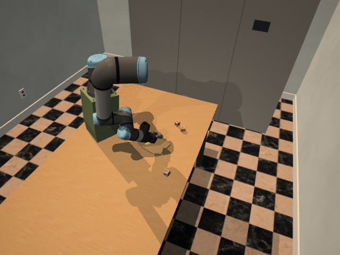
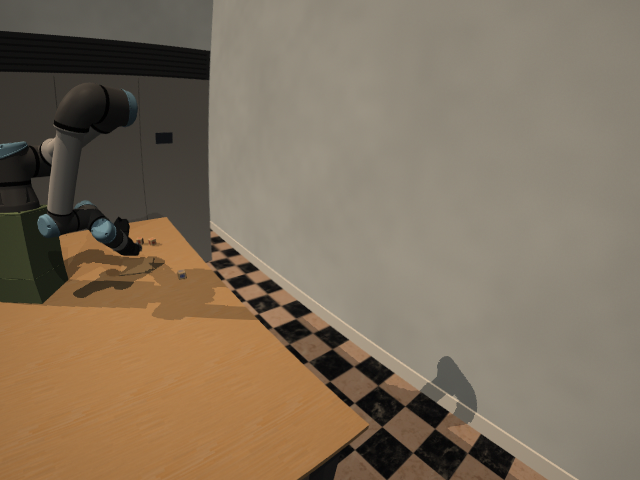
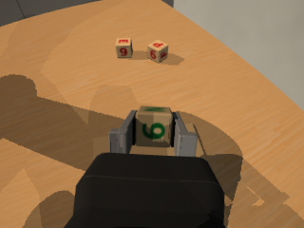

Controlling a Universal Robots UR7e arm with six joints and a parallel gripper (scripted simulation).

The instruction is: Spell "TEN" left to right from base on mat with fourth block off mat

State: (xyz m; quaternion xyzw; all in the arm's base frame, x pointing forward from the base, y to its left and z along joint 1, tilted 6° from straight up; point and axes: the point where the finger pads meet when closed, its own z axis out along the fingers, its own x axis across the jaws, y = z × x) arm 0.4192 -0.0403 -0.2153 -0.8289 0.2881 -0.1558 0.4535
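Right now the mat is 80 mm below my hand, 20 mm to the right of it and 10 mm behind it.
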